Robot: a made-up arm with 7 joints. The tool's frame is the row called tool. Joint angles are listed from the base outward.
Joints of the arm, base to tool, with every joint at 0 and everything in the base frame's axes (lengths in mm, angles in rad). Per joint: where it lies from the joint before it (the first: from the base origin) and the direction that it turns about. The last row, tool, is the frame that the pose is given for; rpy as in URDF.
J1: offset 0 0 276.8 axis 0 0 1
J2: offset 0 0 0 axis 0 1 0
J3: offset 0 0 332.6 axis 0 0 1
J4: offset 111.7 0 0 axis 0 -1 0
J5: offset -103.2 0 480.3 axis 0 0 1
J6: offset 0 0 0 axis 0 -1 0
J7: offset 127.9 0 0 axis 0 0 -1
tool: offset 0 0 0 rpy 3.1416 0 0
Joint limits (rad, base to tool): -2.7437..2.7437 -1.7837..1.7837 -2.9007..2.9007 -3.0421..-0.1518 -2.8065..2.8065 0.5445..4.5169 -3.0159..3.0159
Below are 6 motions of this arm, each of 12 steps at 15 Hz.
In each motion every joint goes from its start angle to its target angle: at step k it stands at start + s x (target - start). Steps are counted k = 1, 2, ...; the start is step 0. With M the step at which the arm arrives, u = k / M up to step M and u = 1 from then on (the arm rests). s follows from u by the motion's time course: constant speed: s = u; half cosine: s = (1 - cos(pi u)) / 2; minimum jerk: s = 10 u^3 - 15 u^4 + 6 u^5.
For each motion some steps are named. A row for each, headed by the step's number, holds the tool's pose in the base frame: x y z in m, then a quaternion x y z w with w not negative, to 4 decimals.
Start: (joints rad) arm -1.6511 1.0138 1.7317 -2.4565 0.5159 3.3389 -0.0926
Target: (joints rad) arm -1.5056 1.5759 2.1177 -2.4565 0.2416 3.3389 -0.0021
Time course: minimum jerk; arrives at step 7
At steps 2, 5, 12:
2: 0.5598 -0.1064 0.3882 -0.7174 0.3174 -0.3158 0.5337
5: 0.5257 -0.0799 0.5248 -0.5751 0.1933 -0.3427 0.7172
12: 0.5128 -0.0906 0.5490 -0.5370 0.1742 -0.3510 0.7470

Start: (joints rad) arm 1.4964 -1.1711 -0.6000 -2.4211 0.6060 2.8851 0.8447
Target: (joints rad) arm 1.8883 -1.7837 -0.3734 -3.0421 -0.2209 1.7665 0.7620
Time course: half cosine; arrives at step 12
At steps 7, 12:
7: 0.1800 0.2037 0.6914 -0.8160 -0.2961 0.1021 0.4858
12: 0.0386 0.2153 0.6050 -0.8238 -0.5037 0.0135 0.2597

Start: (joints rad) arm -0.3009 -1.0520 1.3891 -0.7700 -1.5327 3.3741 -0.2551
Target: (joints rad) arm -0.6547 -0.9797 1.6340 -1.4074 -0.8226 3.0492 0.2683
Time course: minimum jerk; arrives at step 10
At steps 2, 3, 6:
2: -0.5090 0.5662 0.5860 -0.4859 0.3637 0.6894 0.3955
3: -0.4747 0.6025 0.5818 -0.4297 0.4251 0.7071 0.3670
6: -0.2656 0.7448 0.5446 -0.0589 0.6302 0.7347 0.2441

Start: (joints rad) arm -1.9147 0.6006 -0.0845 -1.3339 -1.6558 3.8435 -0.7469
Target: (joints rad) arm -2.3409 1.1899 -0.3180 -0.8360 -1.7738 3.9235 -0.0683
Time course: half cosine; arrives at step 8
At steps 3, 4, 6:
3: -0.3079 -0.6521 0.3610 0.8058 0.2526 -0.0754 0.5303
4: -0.3807 -0.6262 0.3151 0.8400 0.1795 -0.0719 0.5069
6: -0.4951 -0.5537 0.2281 0.8853 0.0432 -0.0635 0.4587

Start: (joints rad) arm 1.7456 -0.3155 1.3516 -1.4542 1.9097 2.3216 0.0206
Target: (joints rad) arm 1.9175 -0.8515 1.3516 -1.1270 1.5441 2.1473 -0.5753
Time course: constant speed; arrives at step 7
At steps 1, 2, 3, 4, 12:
1: -0.6238 -0.1110 0.8287 -0.1216 -0.6685 0.6473 0.3454
2: -0.6009 -0.1819 0.8546 -0.0311 -0.7045 0.5982 0.3808
3: -0.5723 -0.2554 0.8737 0.0621 -0.7292 0.5439 0.4106
4: -0.5381 -0.3302 0.8855 0.1567 -0.7425 0.4851 0.4345
12: -0.4045 -0.5512 0.8735 0.4333 -0.7130 0.2890 0.4693

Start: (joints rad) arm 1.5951 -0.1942 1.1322 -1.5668 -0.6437 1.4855 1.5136
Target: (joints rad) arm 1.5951 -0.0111 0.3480 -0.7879 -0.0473 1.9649 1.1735
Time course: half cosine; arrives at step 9
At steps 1, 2, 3, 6, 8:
1: -0.6447 0.2195 0.7749 -0.7776 -0.4962 -0.3217 0.2137
2: -0.6158 0.2552 0.8213 -0.7947 -0.4888 -0.2769 0.2298
3: -0.5618 0.3050 0.8883 -0.8140 -0.4724 -0.2131 0.2625
6: -0.2940 0.4043 1.0830 -0.8120 -0.3698 -0.0529 0.4484
8: -0.1732 0.3929 1.1377 -0.7759 -0.3151 -0.0321 0.5456

